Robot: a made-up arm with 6 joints.
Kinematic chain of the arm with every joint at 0, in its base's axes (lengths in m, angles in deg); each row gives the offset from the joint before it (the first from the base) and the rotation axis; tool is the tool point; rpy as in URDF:
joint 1: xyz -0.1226 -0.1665 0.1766 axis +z
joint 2: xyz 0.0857 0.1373 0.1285 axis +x
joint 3: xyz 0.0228 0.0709 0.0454 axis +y
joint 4: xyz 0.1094 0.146 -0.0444 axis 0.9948 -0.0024 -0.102
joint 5: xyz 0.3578 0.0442 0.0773 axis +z
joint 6: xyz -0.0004 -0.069 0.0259 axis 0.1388 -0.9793 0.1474
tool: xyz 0.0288 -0.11 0.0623 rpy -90 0 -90
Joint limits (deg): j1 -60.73..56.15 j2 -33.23..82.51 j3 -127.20..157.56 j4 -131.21..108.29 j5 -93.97..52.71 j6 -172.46..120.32
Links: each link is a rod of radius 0.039 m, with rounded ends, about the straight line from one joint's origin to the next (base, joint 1, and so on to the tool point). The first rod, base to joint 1, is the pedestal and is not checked.
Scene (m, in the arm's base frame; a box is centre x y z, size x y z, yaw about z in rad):
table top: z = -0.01
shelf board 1: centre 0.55 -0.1 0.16 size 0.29 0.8 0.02 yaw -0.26
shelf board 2: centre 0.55 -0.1 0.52 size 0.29 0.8 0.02 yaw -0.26
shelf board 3: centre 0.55 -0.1 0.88 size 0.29 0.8 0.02 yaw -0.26
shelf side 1: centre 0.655 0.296 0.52 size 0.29 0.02 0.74 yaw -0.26
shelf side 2: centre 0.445 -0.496 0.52 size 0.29 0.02 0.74 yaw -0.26
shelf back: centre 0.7 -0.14 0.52 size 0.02 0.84 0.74 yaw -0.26
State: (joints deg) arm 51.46 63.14 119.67 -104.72 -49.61 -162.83
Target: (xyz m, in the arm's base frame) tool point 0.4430 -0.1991 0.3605
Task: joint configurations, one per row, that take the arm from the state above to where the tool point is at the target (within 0.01 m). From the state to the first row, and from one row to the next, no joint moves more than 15 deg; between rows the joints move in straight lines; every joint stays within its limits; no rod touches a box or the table.
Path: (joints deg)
1: 37.44 61.70 112.89 -99.21 -49.61 -162.93
2: 23.41 60.26 106.10 -93.71 -49.61 -163.04
3: 9.39 58.82 99.32 -88.20 -49.61 -163.14
4: -4.63 57.38 92.53 -82.70 -49.61 -163.24
5: -18.66 55.95 85.75 -77.19 -49.60 -163.35
6: -32.68 54.51 78.96 -71.68 -49.60 -163.45
7: -46.71 53.07 72.18 -66.18 -49.60 -163.56
8: -60.73 51.63 65.40 -60.67 -49.60 -163.66

